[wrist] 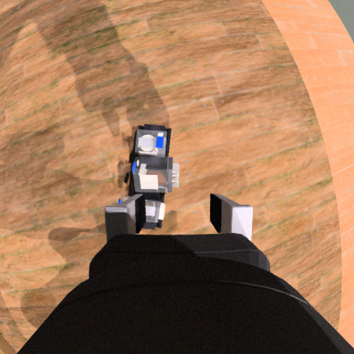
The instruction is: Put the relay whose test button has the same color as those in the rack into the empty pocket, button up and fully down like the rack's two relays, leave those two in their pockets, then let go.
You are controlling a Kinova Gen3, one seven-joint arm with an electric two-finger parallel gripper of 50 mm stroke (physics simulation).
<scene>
In view: my gripper (177,207), a relay (148,142) and a relay (150,173).
</scene>
